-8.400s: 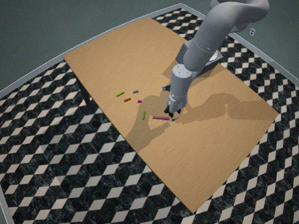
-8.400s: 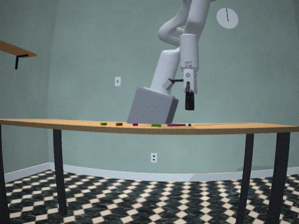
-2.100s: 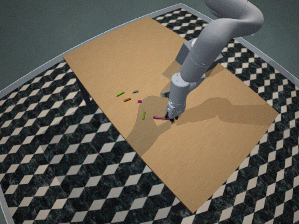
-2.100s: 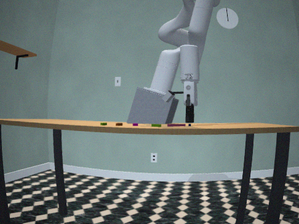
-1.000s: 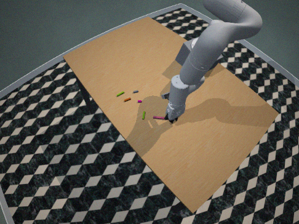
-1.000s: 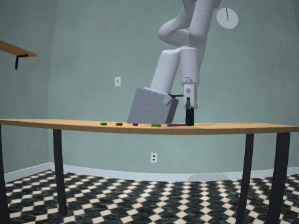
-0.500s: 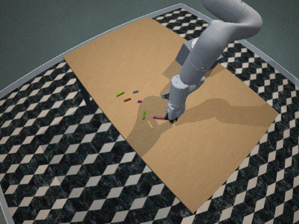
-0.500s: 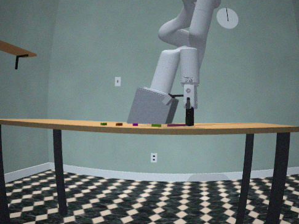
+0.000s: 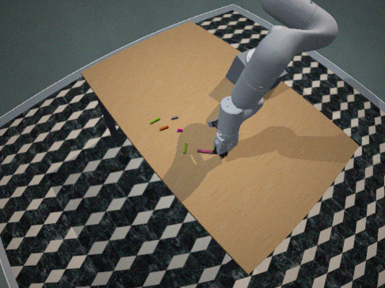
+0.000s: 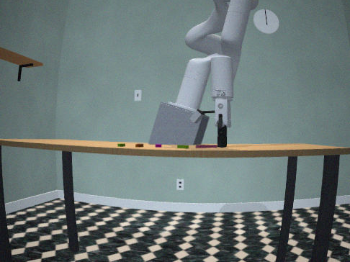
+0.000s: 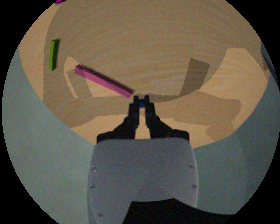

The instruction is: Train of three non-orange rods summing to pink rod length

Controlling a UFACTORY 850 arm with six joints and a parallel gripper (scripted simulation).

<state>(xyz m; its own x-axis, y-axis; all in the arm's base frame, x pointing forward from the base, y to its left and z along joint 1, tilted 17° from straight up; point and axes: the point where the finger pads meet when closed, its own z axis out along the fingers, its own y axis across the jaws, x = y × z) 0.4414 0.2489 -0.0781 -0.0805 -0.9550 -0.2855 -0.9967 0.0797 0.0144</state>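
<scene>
The blue rod is 2 cm below my hand. From my hand the other things lie so: magenta rod 8 cm ahead, 22 cm to the right, 2 cm below; then pink rod 5 cm ahead, 5 cm to the right, 2 cm below; then grey rod 6 cm ahead, 29 cm to the right, 2 cm below.
</scene>
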